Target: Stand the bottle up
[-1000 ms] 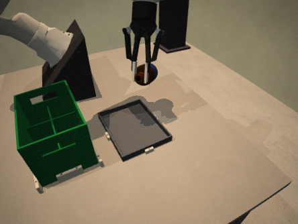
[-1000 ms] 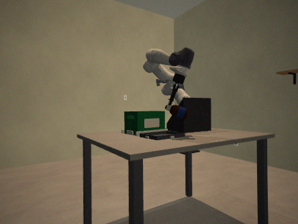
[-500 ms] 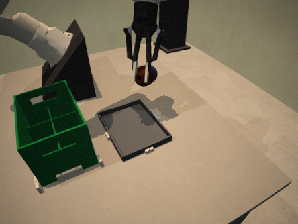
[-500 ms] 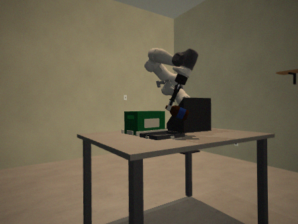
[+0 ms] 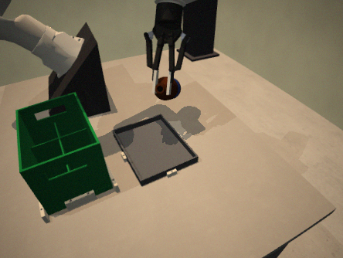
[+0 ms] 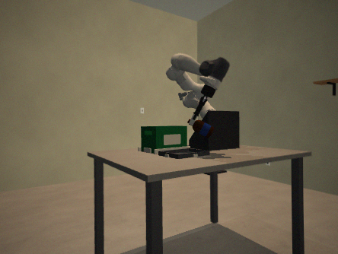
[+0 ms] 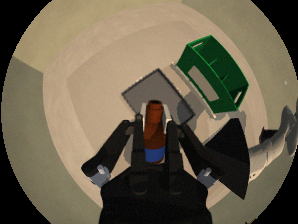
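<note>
My hand is 3 cm past the bottle, 2 cm to the right of it and 4 cm above it. Also, from my hand: green crate 1 cm behind, 32 cm to the right, 13 cm below; dark tray 3 cm ahead, 6 cm to the right, 20 cm below.
</note>
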